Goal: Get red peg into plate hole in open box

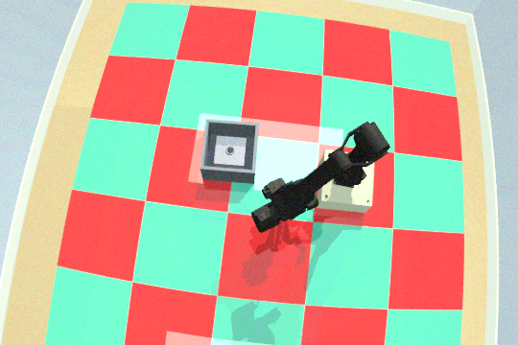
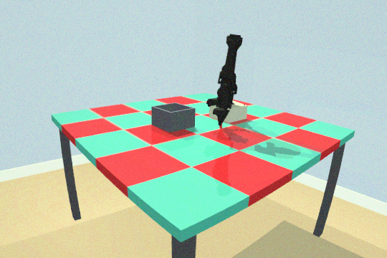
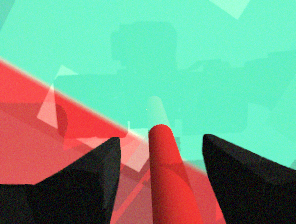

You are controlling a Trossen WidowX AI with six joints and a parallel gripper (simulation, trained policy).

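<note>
The red peg lies 20 mm above my gripper tip. Also, from my gripper tip: plate: 190 mm ahead, 160 mm to the right, 30 mm above; grey box: 190 mm ahead, 160 mm to the right, 10 mm above.
</note>
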